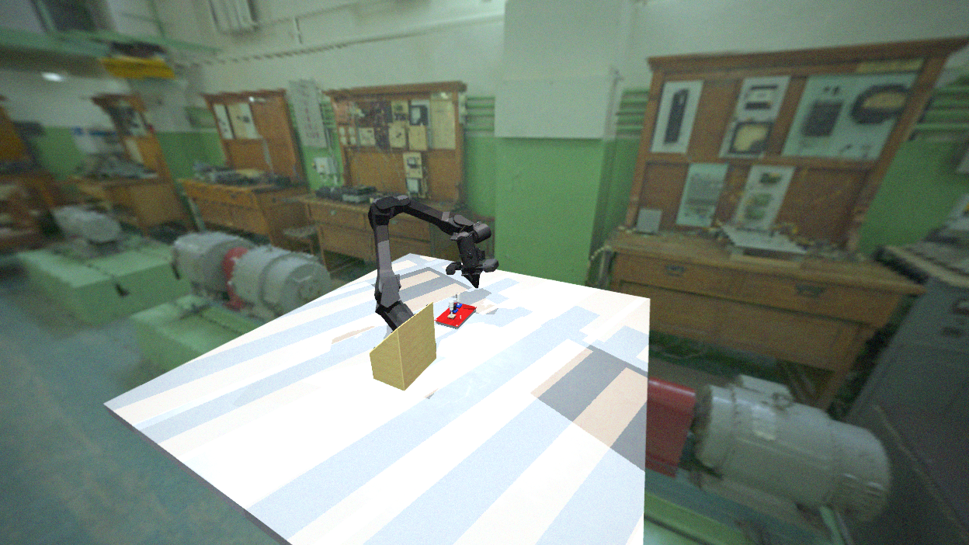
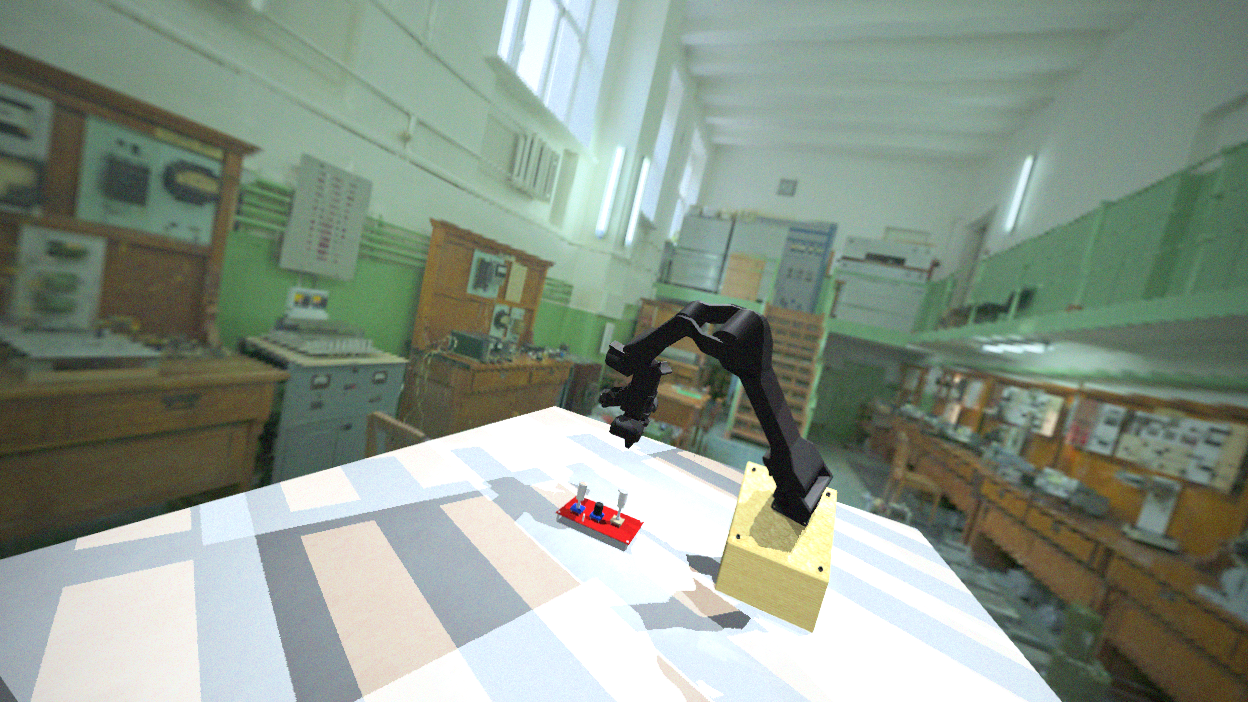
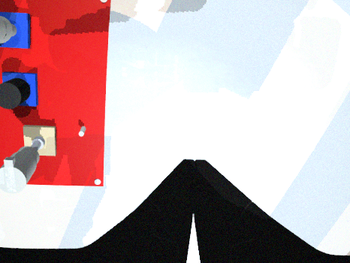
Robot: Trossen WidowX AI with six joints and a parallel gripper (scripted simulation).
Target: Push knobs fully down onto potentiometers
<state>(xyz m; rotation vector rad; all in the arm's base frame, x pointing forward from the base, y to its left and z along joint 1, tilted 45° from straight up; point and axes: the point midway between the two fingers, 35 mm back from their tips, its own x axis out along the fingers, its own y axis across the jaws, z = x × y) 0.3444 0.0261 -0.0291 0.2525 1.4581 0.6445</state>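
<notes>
Right now my gripper tip is 90 mm above the beige component, 80 mm to the right of it and 50 mm past it.
</notes>
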